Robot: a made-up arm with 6 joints.
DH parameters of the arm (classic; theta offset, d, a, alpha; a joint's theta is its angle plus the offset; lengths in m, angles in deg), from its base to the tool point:
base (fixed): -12.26 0 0.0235 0
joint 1: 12.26 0.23 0.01 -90
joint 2: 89.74 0 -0.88 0
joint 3: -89.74 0.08 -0.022 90
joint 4: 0 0.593 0.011 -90
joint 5: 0 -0.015 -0.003 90
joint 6: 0 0 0.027 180
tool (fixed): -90 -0.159 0 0
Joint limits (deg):
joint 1: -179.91..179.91
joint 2: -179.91..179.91
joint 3: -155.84..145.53
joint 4: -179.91..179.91
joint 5: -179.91..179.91
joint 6: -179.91..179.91
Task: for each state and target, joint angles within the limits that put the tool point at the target. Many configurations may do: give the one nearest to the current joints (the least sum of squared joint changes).
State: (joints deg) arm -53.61 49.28 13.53 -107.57 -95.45 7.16
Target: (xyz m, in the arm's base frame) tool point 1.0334 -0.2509 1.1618
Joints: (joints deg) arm -25.82 34.26 32.18 -111.37 -113.07 8.22
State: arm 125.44 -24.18 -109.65 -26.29 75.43 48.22
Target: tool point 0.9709 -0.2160 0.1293
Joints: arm 167.20 -55.86 -112.07 -32.22 71.00 48.08
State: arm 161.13 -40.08 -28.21 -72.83 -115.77 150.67
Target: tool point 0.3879 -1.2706 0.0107
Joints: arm 115.21 -84.21 -33.80 -72.38 -104.95 149.90
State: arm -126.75 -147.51 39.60 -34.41 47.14 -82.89
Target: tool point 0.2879 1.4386 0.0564
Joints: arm -101.27 -115.17 37.86 -35.53 42.11 -83.78
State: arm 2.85 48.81 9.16 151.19 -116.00 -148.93
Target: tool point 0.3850 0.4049 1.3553
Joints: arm 41.07 9.01 39.51 156.92 -131.68 -149.02
